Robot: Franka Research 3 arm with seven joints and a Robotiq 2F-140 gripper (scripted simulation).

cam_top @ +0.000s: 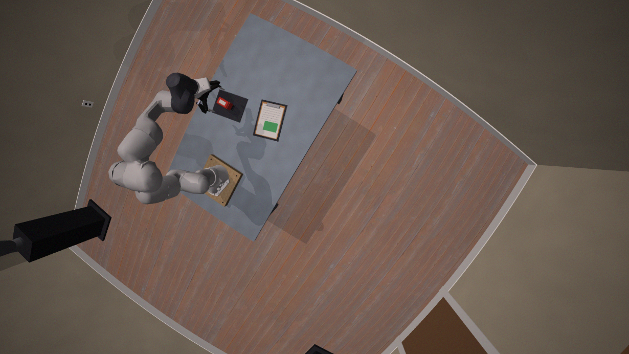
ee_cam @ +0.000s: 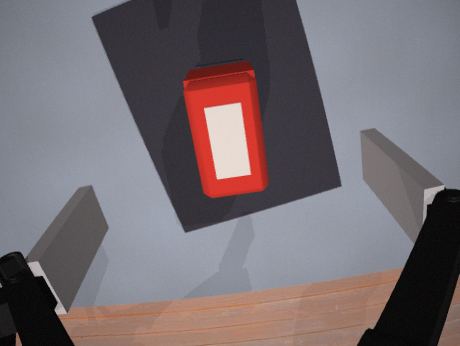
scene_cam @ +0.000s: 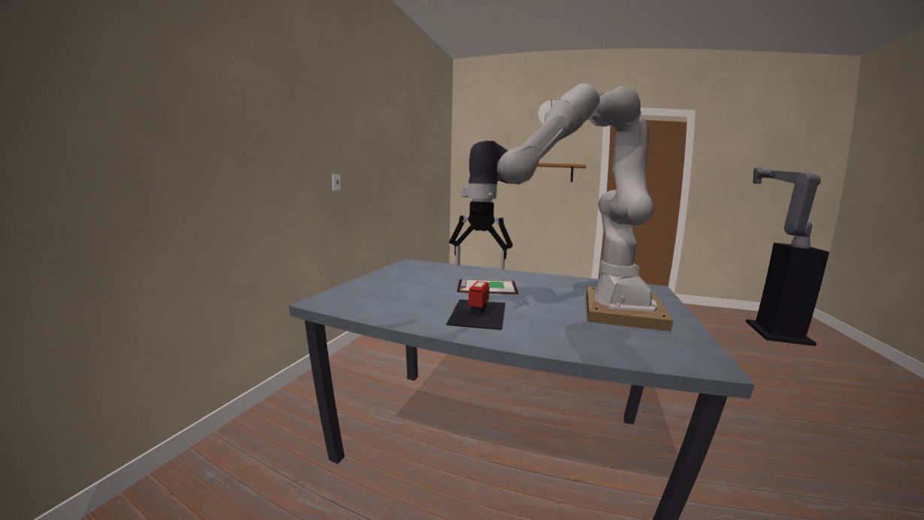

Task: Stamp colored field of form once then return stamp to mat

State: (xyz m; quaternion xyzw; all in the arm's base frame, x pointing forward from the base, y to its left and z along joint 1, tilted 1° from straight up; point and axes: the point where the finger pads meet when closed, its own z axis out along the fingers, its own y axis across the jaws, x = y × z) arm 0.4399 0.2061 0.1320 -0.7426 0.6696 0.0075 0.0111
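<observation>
Right now my hand is 12 cm above the red stamp. From my hand the other things lie so: black mat: 17 cm below.
</observation>
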